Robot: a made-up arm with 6 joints.
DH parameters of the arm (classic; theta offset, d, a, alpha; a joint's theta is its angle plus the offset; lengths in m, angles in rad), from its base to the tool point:
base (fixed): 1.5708 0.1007 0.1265 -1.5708
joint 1: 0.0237 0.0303 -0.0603 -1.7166
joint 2: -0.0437 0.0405 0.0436 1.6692
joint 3: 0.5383 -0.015 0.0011 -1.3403
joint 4: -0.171 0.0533 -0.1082 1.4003
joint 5: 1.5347 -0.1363 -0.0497 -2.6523
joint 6: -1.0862 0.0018 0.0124 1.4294
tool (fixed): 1.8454 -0.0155 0 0
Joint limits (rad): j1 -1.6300..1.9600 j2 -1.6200..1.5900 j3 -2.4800..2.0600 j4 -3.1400..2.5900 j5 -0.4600..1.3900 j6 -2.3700..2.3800
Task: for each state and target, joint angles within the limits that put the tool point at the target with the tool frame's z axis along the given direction. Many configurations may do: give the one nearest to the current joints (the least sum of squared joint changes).
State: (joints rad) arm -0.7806 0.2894 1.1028 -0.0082 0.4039 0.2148
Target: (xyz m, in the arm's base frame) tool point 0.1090 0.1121 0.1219 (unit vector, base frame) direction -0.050 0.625 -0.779
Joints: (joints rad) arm -0.5097 -0.2490 1.2481 -0.0252 1.2715 -0.4638
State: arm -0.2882 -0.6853 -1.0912 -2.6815 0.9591 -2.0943
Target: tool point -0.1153 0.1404 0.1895 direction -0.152 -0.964 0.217
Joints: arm 0.2157 -1.0396 -1.6382 -2.2048 0.6609 -1.5949
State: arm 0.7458 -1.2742 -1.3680 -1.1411 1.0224 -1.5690
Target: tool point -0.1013 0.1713 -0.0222 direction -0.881 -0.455 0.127
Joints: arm 0.2857 -1.5597 -0.3953 -0.6847 1.1897 -0.9894
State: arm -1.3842 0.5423 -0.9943 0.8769 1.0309 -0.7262
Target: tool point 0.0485 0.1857 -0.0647 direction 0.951 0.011 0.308
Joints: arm -1.2357 0.4885 -1.1280 0.5744 1.1792 -1.3215
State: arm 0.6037 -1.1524 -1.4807 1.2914 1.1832 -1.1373
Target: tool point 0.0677 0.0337 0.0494 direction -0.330 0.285 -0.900
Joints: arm 1.1222 -0.9429 -0.9944 0.4374 1.3900 -1.1373
